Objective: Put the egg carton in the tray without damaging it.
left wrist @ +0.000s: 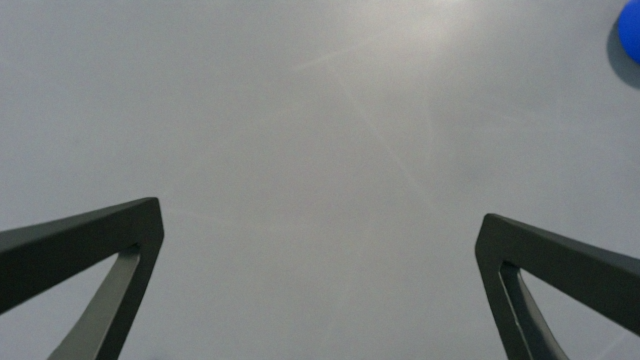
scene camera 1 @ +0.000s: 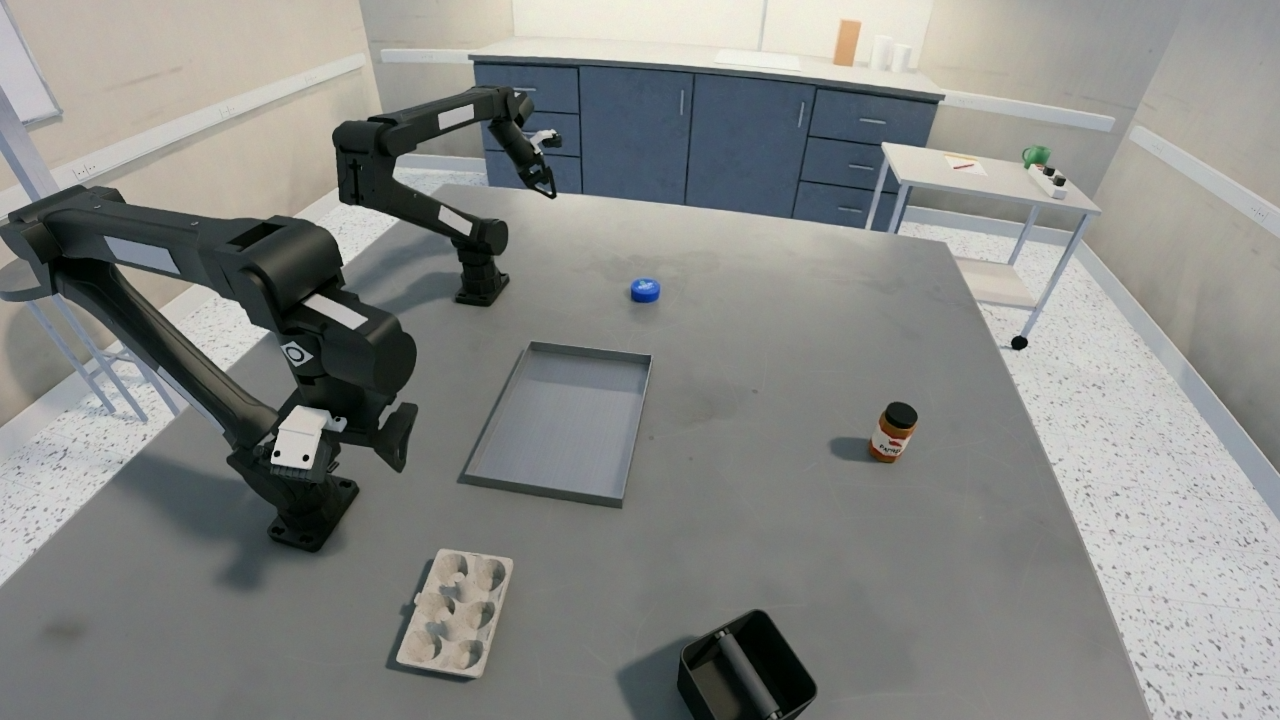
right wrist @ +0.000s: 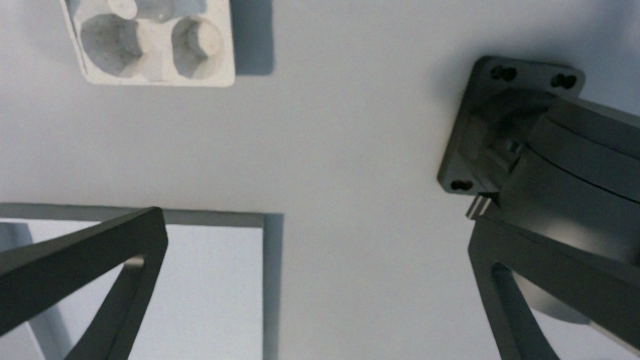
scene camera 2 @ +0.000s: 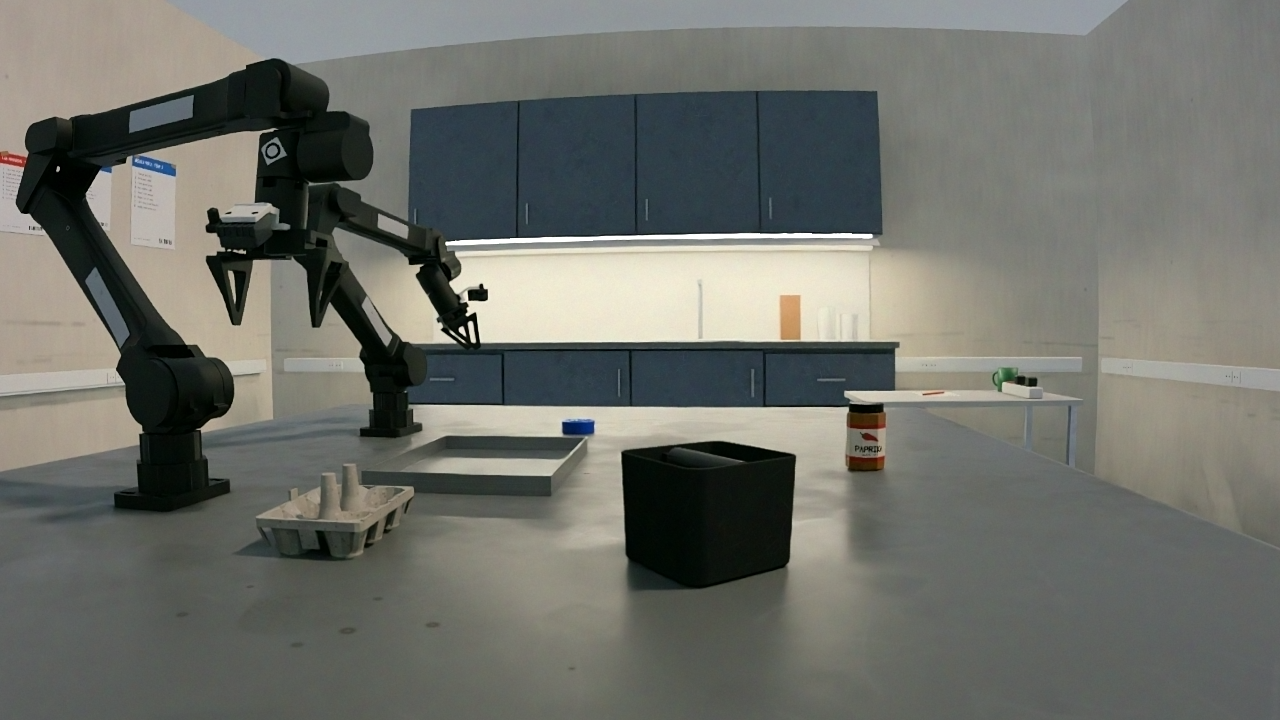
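Seen in the pictures: left gripper, between the fingertips: (left wrist: 322,223) (scene camera 1: 551,190) (scene camera 2: 474,348); right gripper, between the fingertips: (scene camera 1: 362,462) (right wrist: 319,228) (scene camera 2: 275,326); left arm's base, origin of its link: (scene camera 1: 483,290) (scene camera 2: 391,433); right arm's base, origin of its link: (scene camera 1: 316,512) (right wrist: 499,130) (scene camera 2: 174,498).
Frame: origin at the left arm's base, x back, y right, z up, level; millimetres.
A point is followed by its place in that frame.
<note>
The grey egg carton (scene camera 1: 457,612) @(y 705, x -291, z 22 mm) (scene camera 2: 335,521) @(y 775, x -330, z 35 mm) (right wrist: 156,64) @(y 641, x -290, z 28 mm) lies on the table with its cups facing up, in front of and apart from the tray. The shallow grey tray (scene camera 1: 562,420) @(y 343, x -307, z 2 mm) (scene camera 2: 474,482) @(y 496, x -355, z 15 mm) (right wrist: 210,290) @(y 399, x -259, z 2 mm) lies flat and empty. My right gripper (scene camera 2: 276,323) @(y 640, x -182, z 202 mm) (right wrist: 319,228) @(y 640, x -182, z 202 mm) is open and empty, pointing down above the table near its own arm base; in the right wrist view the carton is at the top left and the tray at the lower left. My left gripper (scene camera 1: 546,191) @(y -217, x -98, z 161 mm) (scene camera 2: 470,343) @(y -217, x -98, z 161 mm) (left wrist: 322,223) @(y -217, x -98, z 161 mm) is open and empty above the far part of the table.
A blue round lid (scene camera 1: 644,290) @(y -52, x -364, z 25 mm) (scene camera 2: 578,427) @(y -42, x -369, z 14 mm) (left wrist: 632,32) @(y -94, x -338, z 12 mm) lies behind the tray. A paprika jar (scene camera 1: 891,433) @(y 307, x -838, z 67 mm) (scene camera 2: 865,438) @(y 311, x -844, z 47 mm) stands at the right. A black open bin (scene camera 2: 707,514) @(y 789, x -641, z 58 mm) with a grey cylindrical thing (scene camera 1: 747,673) @(y 721, x -638, z 92 mm) in it stands at the front, right of the carton.
</note>
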